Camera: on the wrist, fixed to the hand. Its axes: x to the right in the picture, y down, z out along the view.
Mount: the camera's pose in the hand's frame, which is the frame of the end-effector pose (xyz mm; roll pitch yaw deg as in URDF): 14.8 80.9 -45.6 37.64 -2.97 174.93
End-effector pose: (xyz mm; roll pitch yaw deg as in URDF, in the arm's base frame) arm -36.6 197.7 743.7 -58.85 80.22 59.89
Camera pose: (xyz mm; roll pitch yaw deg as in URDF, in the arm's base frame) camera -83.7 122.2 713.3 118.44 -76.41 -142.64
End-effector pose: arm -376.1 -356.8 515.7 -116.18 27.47 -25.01
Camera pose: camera -418.5 -421.5 462.3 153.88 -21.61 154.52
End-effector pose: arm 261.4 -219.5 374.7 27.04 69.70 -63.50
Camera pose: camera 345.1 -179.5 359.5 21.68 -74.34 104.73
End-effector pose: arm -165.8 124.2 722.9 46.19 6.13 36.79
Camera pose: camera -205.0 205.9 748.0 -8.46 -11.84 -144.60
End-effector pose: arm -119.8 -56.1 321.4 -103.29 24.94 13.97
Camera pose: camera -119.5 -120.9 253.3 141.49 -19.32 -167.86
